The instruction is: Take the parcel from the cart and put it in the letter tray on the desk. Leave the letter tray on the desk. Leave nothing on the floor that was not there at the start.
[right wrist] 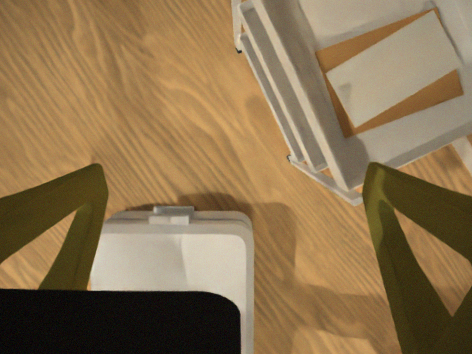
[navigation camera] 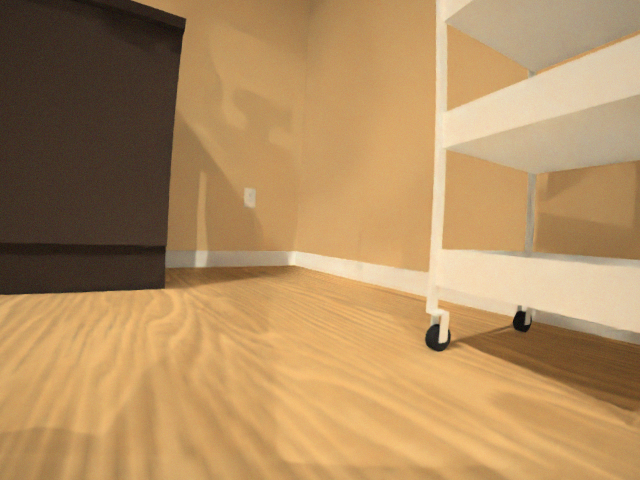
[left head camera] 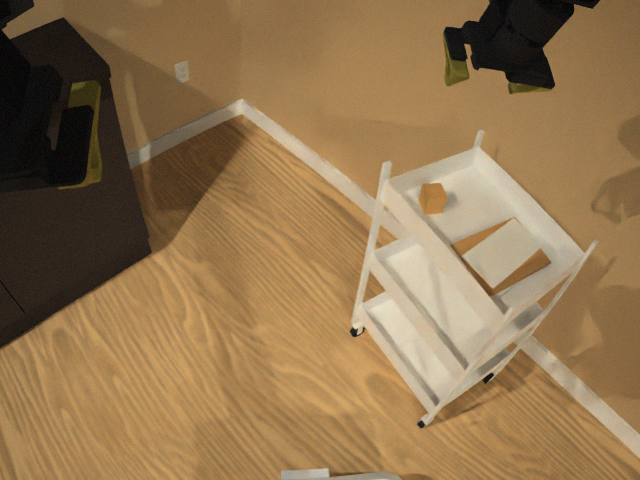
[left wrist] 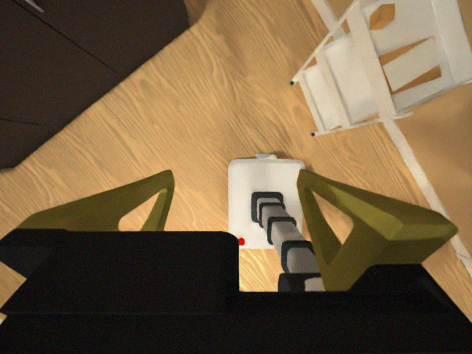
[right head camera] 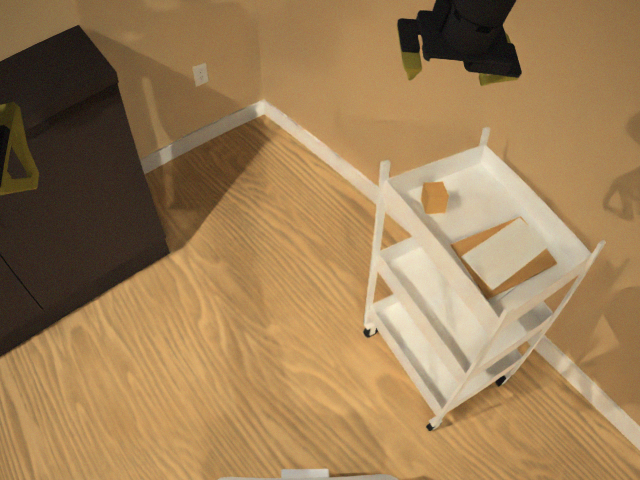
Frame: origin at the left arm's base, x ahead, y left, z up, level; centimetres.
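Seen in the pictures: left gripper, between the fingertips: (left head camera: 46,178) (left wrist: 235,176); right gripper, between the fingertips: (right wrist: 235,177) (left head camera: 479,86) (right head camera: 445,78).
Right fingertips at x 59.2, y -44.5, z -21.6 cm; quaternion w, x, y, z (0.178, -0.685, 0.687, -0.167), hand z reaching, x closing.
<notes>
A point is followed by its place in that frame.
The white cart (left head camera: 439,237) {x 77.6, y -55.8, z -74.8 cm} (right head camera: 445,238) {x 77.2, y -57.1, z -74.8 cm} has two candidates for the parcel on its top shelf. One is a small orange-brown box (left head camera: 432,198) {x 84.8, y -54.6, z -69.3 cm} (right head camera: 434,197) {x 84.9, y -55.0, z -69.3 cm} (left wrist: 382,16) {x 85.6, y -54.0, z -69.1 cm}. The other is a flat brown piece (left head camera: 522,269) {x 66.0, y -74.9, z -73.8 cm} (right wrist: 407,109) {x 64.7, y -74.5, z -73.7 cm} with a white sheet (left head camera: 504,252) {x 71.1, y -71.3, z -73.4 cm} (right head camera: 509,253) {x 70.9, y -71.9, z -73.4 cm} (right wrist: 392,67) {x 72.0, y -71.3, z -73.4 cm} on it. The dark desk-like furniture (left head camera: 56,46) (right head camera: 62,67) stands at the left; the letter tray does not show. My left gripper (left wrist: 235,176) {x 34.1, y -0.2, z -13.5 cm} is open and empty, near the dark furniture in the left head view. My right gripper (left head camera: 491,86) {x 59.2, y -44.5, z -21.6 cm} (right head camera: 453,80) {x 59.2, y -44.5, z -21.6 cm} (right wrist: 235,177) {x 59.2, y -44.5, z -21.6 cm} is open and empty, above the cart in the picture.
The cart stands beside the wall's white baseboard (left head camera: 310,149) {x 177.9, y -35.6, z -131.9 cm} (navigation camera: 361,269) {x 171.5, y -39.2, z -135.4 cm}. The dark furniture's side (navigation camera: 87,139) {x 110.2, y 48.6, z -95.1 cm} shows at the left of the navigation view. My white base (left wrist: 245,182) {x 16.8, y -7.9, z -115.0 cm} (right wrist: 215,265) {x 19.9, y -36.8, z -115.0 cm} shows below the grippers in the wrist views. A wall outlet (left head camera: 181,71) {x 203.4, y 24.3, z -100.0 cm} (navigation camera: 249,197) {x 203.6, y 24.3, z -100.7 cm} is near the corner.
</notes>
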